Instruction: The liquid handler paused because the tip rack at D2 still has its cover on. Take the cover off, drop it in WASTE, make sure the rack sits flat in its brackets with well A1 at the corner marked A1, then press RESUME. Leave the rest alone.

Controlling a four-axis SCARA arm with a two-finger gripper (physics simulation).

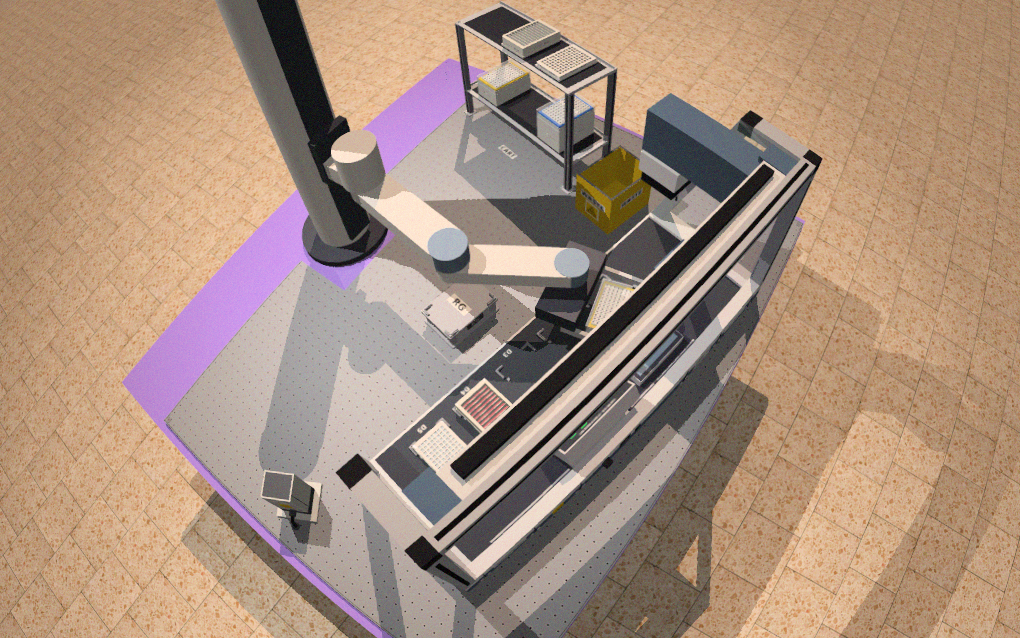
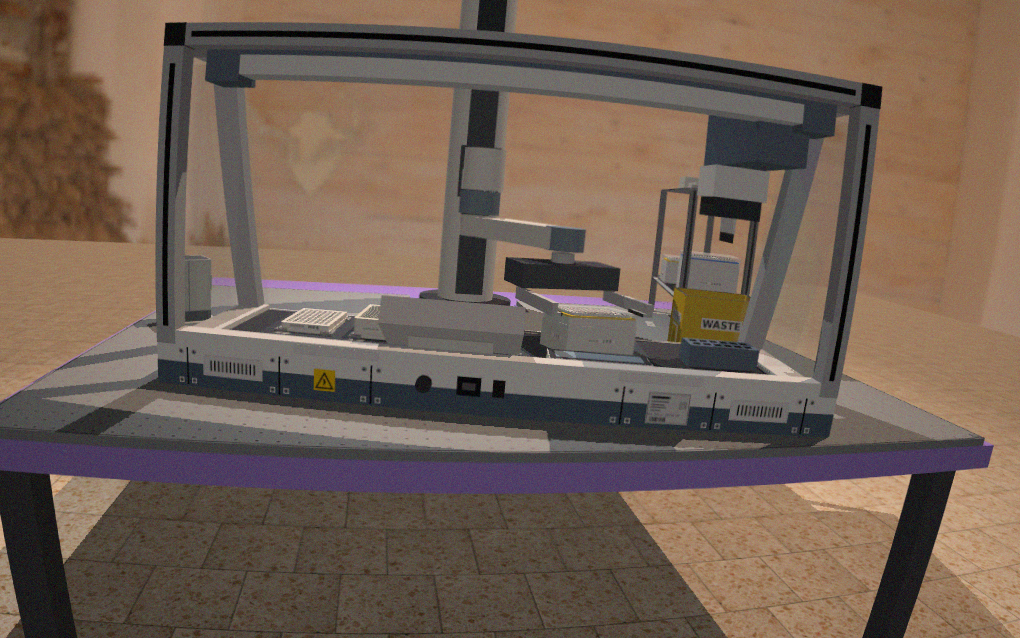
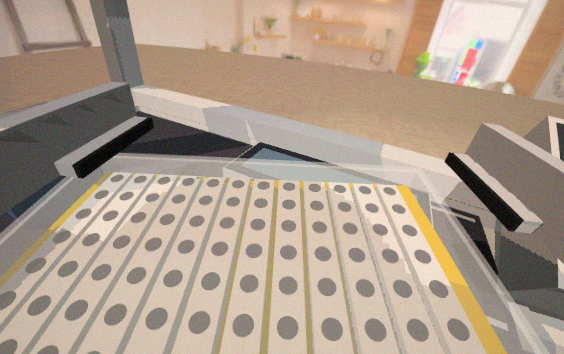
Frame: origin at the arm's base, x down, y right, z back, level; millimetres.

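Where they show: gripper, fingertip midpoint: [image 2: 604, 310] [image 3: 300, 121]; arm's base, link origin: [image 1: 345, 228].
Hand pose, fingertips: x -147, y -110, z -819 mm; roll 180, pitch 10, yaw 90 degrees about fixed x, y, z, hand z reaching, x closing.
Things, the pixels of their top centre, and the offset from my fingertips. "spot": a spot on its surface instead.
- D2 tip rack, top centre: [image 3: 234, 244] [image 1: 614, 305] dz +68, dx +5, dy +0 mm
- clear cover, surface spot: [image 3: 400, 175] spot: dz +19, dx +6, dy +43 mm
- yellow WASTE bin, top centre: [image 2: 717, 294] [image 1: 615, 171] dz +254, dx -1, dy -332 mm
- grey box marked RG, top centre: [image 1: 458, 303] dz +378, dx +78, dy +150 mm
- red-striped plate, top centre: [image 2: 386, 312] [image 1: 490, 411] dz +157, dx +51, dy +325 mm
- shelf rack, surface spot: [image 1: 568, 142] spot: dz +378, dx -55, dy -307 mm
The D2 tip rack [image 1: 613, 300] [image 2: 590, 334] [image 3: 285, 250] is a white box with a yellow-edged top and rows of holes. A clear cover [image 3: 400, 175] is over it. My gripper [image 2: 603, 308] [image 3: 300, 121] is open and empty, low over the rack, with one finger towards each side of the cover. The frames do not settle whether a finger touches it. The yellow WASTE bin [image 1: 613, 188] [image 2: 688, 308] stands open beyond the deck's end. The rack's feet, brackets and A1 mark are hidden. A bluish screen [image 1: 658, 357] [image 3: 295, 162] is beyond the rack; no RESUME label is readable.
The gantry beam [image 1: 624, 315] [image 2: 526, 75] crosses above the deck. A grey box marked RG [image 1: 458, 312], a red-striped plate [image 1: 483, 406], a white plate [image 1: 440, 445] [image 2: 315, 321], a blue block [image 2: 718, 353] and a shelf rack [image 1: 568, 142] stand around. The pipetting head [image 1: 699, 142] [image 2: 733, 184] hangs near WASTE.
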